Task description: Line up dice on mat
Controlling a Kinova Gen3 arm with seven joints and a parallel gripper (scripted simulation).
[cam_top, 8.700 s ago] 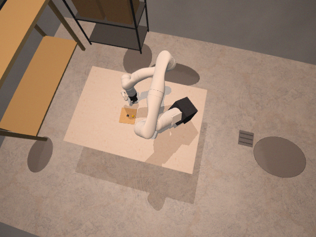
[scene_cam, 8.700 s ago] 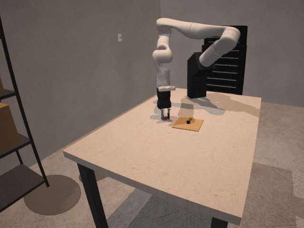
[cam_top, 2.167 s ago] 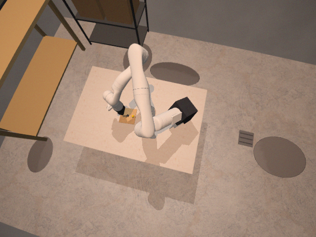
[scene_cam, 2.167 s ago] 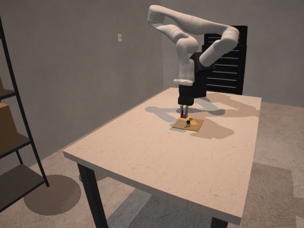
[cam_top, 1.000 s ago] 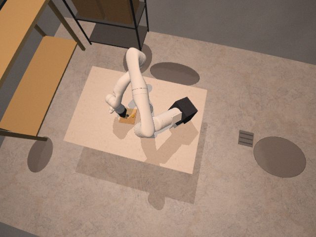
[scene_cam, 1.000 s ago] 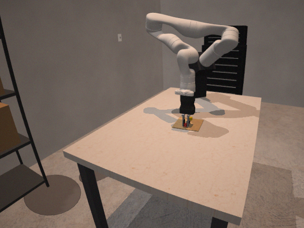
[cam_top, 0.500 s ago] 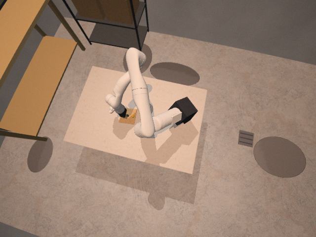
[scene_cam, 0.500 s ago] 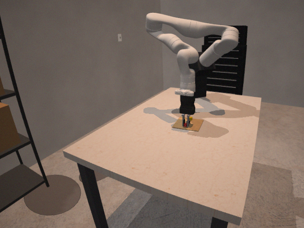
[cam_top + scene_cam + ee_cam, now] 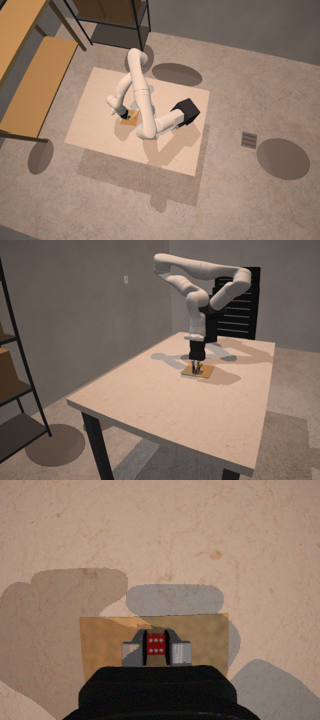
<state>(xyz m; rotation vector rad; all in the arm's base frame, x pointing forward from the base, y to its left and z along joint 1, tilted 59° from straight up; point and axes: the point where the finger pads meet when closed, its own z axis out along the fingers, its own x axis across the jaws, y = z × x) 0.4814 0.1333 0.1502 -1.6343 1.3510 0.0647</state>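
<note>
Right now the red die is 10 mm below my hand. The rest, counted from my hand: tan mat (40 mm behind, 30 mm below, 20 mm to the right); then black die (40 mm behind, 20 mm to the right, 20 mm below); then yellow die (90 mm behind, 40 mm to the right, 20 mm below).
</note>
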